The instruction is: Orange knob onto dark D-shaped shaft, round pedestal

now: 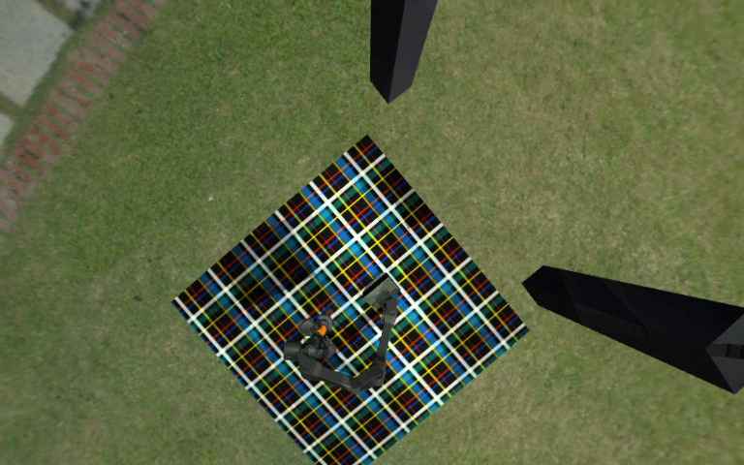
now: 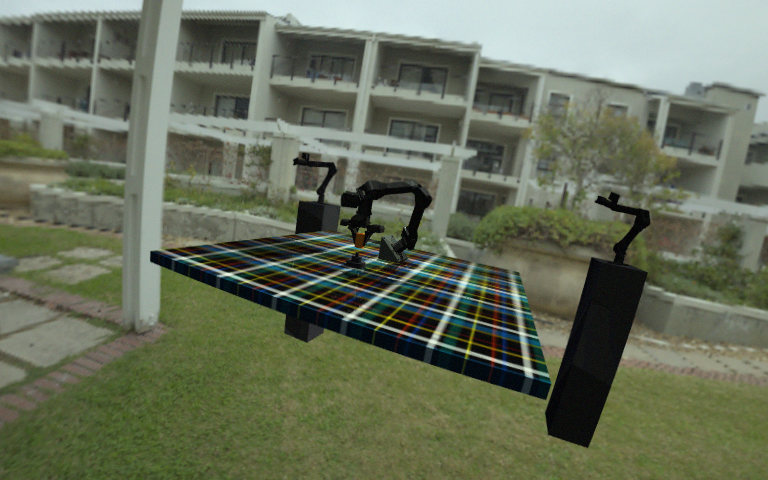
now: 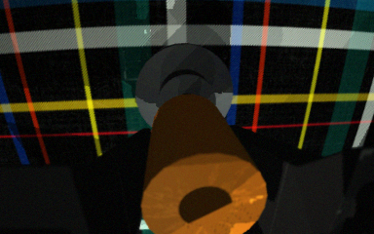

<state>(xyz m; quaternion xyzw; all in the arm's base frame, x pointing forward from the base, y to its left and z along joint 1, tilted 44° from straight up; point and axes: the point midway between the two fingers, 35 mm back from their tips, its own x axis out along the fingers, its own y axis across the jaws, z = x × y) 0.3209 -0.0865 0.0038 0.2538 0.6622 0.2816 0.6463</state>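
My gripper tip is 60 mm above the round dark pedestal. The rest, counted from my gripper tip: orange knob (20 mm above).
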